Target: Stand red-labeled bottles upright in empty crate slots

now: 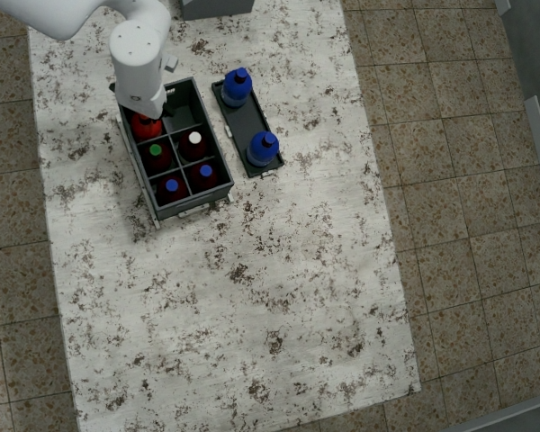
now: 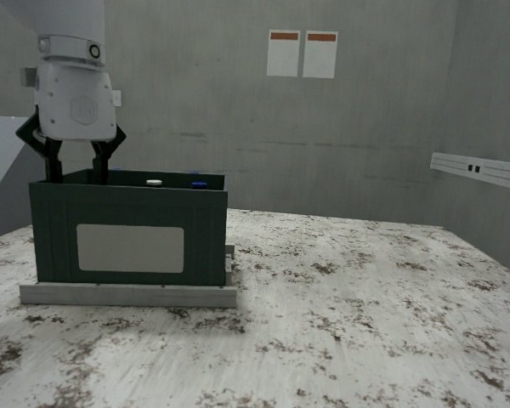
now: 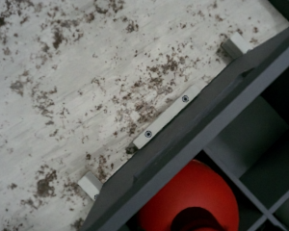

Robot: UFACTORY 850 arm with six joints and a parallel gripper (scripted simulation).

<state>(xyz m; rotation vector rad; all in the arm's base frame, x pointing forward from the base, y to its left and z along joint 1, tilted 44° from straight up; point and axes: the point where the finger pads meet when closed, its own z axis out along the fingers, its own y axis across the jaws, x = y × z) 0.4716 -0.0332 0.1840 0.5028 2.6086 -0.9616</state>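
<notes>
The red-labeled bottle is 10 cm below my hand. Also, from my hand: tray 27 cm to the left, 17 cm below, 2 cm behind; blue bottle 23 cm to the left, 11 cm behind, 10 cm below; dark crate 10 cm below, 7 cm to the left, 7 cm ahead.
</notes>
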